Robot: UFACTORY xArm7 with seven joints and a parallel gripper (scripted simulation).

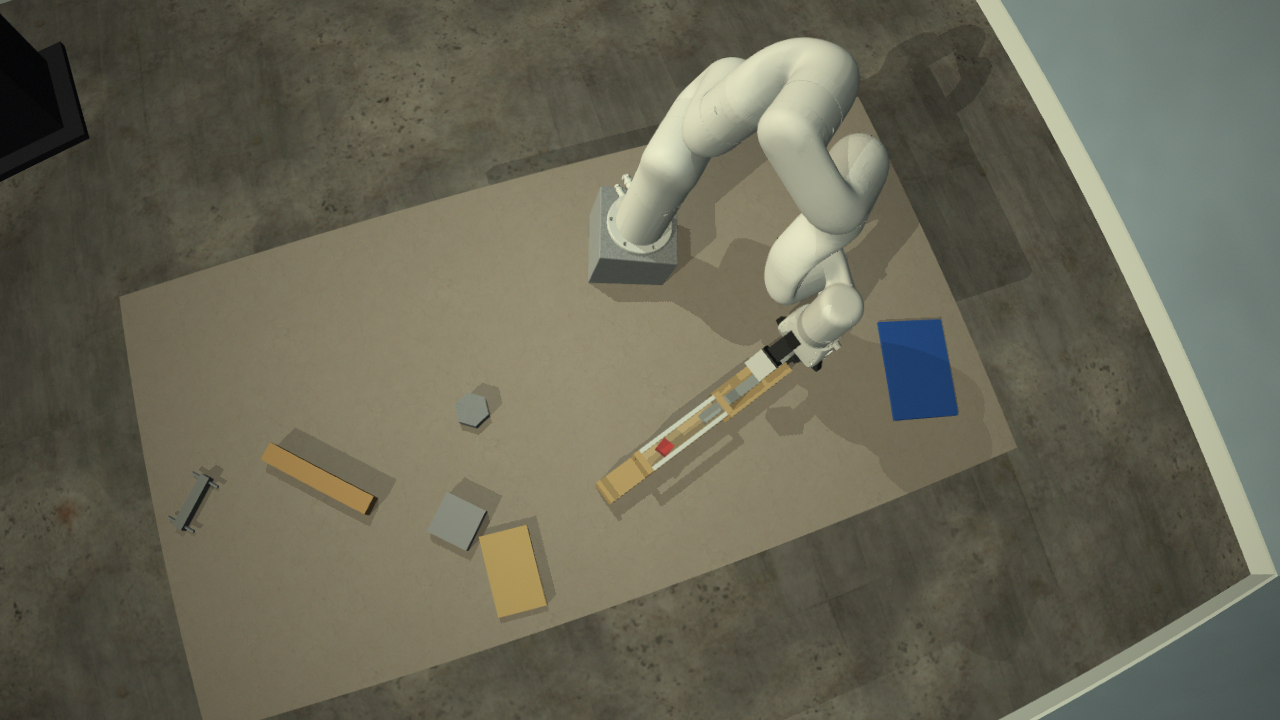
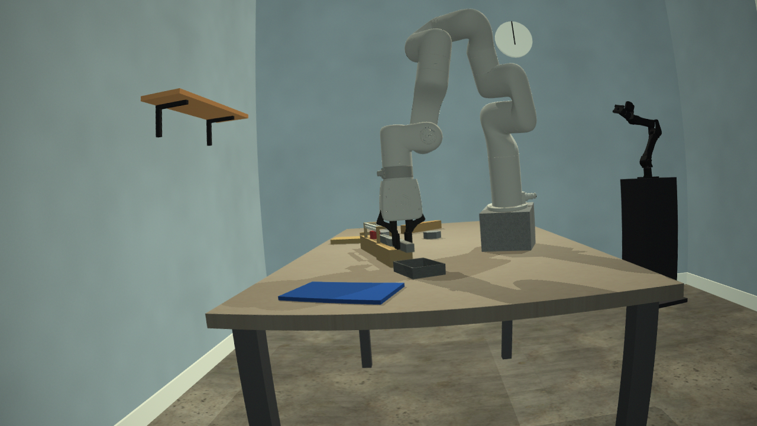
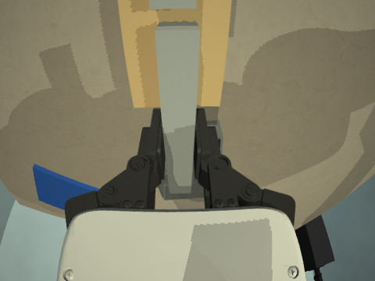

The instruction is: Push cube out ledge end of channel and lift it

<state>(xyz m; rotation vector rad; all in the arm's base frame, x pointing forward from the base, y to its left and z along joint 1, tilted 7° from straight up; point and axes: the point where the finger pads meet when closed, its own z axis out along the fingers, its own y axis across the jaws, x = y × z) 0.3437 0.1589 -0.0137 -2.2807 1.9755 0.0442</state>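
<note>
The dark tray lies 2 cm behind my hand, 10 cm to the left of it and 6 cm below it. Also, from my hand: tan plate 12 cm ahead, 65 cm to the right, 6 cm below; then blue mat 15 cm ahead, 26 cm to the left, 6 cm below; then channel 4 cm ahead, 27 cm to the right, 1 cm below.
</note>
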